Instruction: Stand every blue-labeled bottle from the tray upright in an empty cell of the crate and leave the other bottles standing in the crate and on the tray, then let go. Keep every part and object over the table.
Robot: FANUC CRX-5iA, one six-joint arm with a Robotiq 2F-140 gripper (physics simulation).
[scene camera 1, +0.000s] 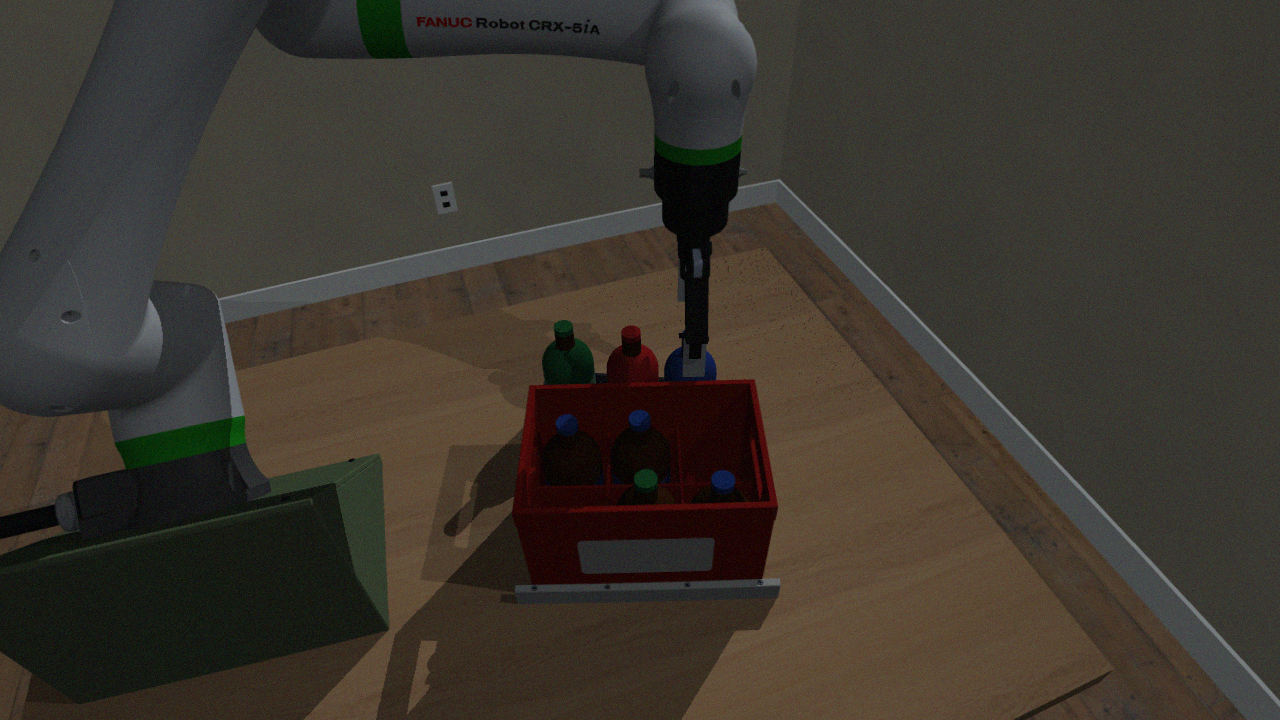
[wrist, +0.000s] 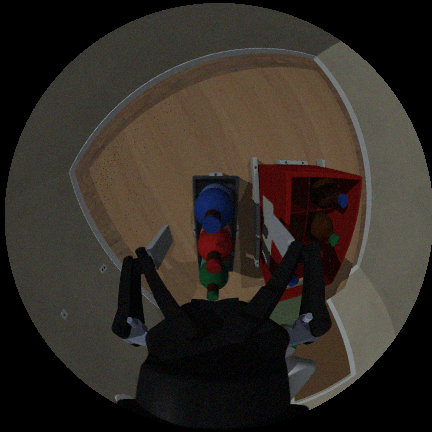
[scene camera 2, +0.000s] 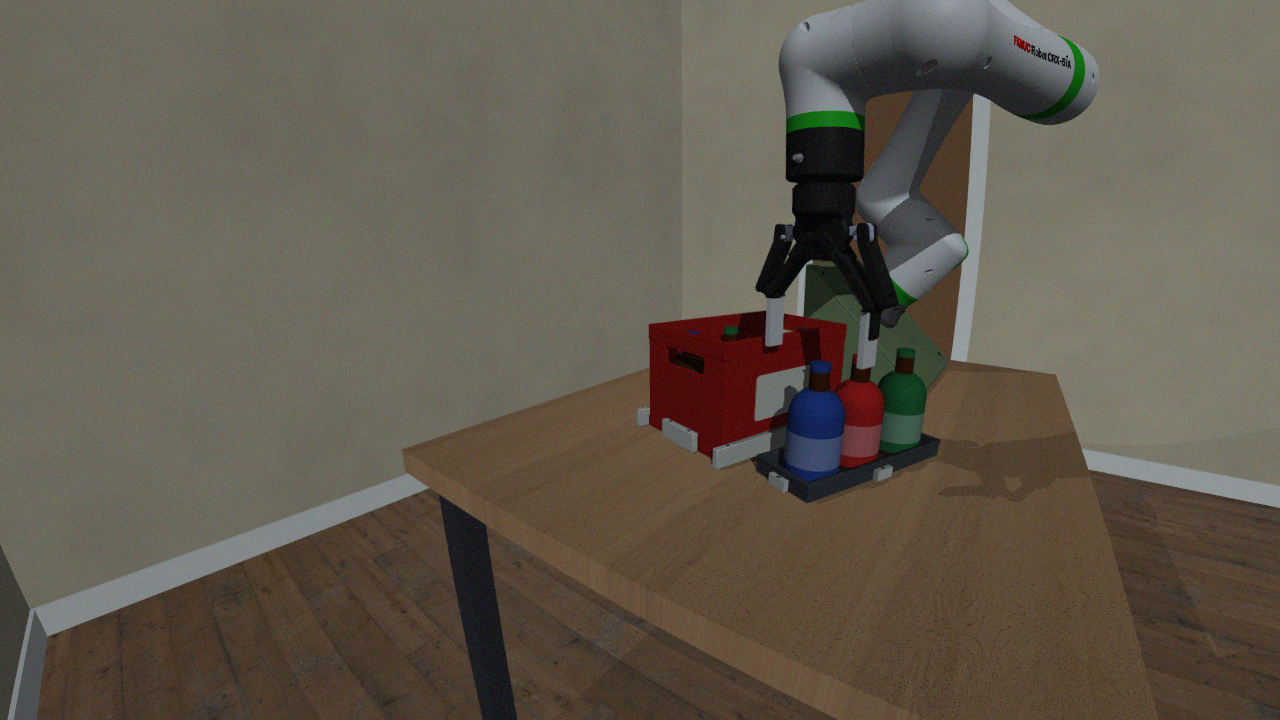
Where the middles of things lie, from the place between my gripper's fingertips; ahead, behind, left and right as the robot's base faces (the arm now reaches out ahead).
Labels:
Now: the blue-labeled bottle (scene camera 2: 816, 415) 8 cm below my hand, 1 cm to the left of it and 1 cm ahead of it. Also, from my hand: green-capped bottle (scene camera 1: 645, 491) (18 cm to the right, 15 cm behind, 8 cm below); then red bottle (scene camera 2: 864, 404) (8 cm below, 6 cm behind, 5 cm to the left).

